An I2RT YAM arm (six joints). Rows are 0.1 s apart.
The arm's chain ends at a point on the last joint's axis. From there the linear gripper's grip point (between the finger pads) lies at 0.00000 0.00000 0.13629 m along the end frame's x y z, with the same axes.
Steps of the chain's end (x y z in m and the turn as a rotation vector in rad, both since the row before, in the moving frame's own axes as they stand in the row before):
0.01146, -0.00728, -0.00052, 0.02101, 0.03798, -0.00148
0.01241, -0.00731, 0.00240, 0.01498, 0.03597, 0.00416
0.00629, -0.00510, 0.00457, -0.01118, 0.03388, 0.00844
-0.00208, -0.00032, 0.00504, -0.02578, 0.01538, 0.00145
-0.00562, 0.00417, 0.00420, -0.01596, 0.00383, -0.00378
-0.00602, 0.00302, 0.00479, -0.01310, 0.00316, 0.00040
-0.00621, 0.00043, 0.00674, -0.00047, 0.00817, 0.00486
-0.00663, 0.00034, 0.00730, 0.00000, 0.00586, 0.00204
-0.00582, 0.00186, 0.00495, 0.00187, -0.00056, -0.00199
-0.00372, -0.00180, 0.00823, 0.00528, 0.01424, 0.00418
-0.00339, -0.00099, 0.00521, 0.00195, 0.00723, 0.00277
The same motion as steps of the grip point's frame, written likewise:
0.01663, -0.01015, -0.00065, 0.02101, 0.03798, -0.00148
0.01732, -0.00934, 0.00230, 0.01498, 0.03597, 0.00416
0.01090, -0.00356, 0.00448, -0.01118, 0.03388, 0.00844
0.00001, 0.00319, 0.00498, -0.02578, 0.01538, 0.00145
-0.00509, 0.00634, 0.00418, -0.01596, 0.00383, -0.00378
-0.00559, 0.00481, 0.00478, -0.01310, 0.00316, 0.00040
-0.00510, 0.00050, 0.00674, -0.00047, 0.00817, 0.00486
-0.00583, 0.00034, 0.00730, 0.00000, 0.00586, 0.00204
-0.00590, 0.00161, 0.00495, 0.00187, -0.00056, -0.00199
-0.00178, -0.00252, 0.00821, 0.00528, 0.01424, 0.00418
-0.00240, -0.00125, 0.00521, 0.00195, 0.00723, 0.00277

